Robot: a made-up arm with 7 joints.
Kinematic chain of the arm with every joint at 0, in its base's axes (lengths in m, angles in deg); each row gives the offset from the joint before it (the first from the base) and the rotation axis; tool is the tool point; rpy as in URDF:
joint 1: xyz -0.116 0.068 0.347 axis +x
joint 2: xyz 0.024 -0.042 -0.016 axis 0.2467 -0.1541 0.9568
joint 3: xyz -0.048 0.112 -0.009 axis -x
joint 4: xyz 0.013 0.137 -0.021 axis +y
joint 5: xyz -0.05 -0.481 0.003 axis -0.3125 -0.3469 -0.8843
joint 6: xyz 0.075 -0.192 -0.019 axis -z
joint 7: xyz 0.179 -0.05 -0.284 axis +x
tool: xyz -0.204 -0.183 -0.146 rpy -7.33 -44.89 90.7
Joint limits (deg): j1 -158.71..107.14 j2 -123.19..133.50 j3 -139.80..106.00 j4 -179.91..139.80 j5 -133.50..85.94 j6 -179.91..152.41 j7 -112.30..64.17
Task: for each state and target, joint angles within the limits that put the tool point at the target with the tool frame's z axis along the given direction. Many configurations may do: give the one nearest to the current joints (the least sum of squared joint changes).
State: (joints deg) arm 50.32 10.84 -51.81 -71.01 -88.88 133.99 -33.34
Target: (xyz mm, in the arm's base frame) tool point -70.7 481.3 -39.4 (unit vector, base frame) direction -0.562 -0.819 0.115
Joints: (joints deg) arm 45.05 -3.21 -45.68 -66.77 -93.19 143.81 -42.50
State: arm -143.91 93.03 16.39 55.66 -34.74 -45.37 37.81
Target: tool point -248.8 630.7 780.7 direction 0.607 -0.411 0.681
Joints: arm -146.64 60.63 43.35 96.18 -44.52 -64.61 15.34
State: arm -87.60 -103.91 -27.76 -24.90 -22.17 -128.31 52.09
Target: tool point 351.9 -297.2 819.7 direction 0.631 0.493 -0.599
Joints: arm -120.10 -64.20 -74.92 -55.10 -65.80 -127.97 61.81
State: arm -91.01 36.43 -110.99 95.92 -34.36 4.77 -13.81
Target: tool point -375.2 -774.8 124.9 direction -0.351 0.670 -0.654
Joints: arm -77.73 98.88 -102.97 115.80 4.24 -4.56 -45.58
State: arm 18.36 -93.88 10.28 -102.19 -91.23 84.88 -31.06
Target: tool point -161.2 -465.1 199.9 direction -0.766 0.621 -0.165
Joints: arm 8.57 -51.49 -5.58 -123.92 -72.95 117.73 -29.40
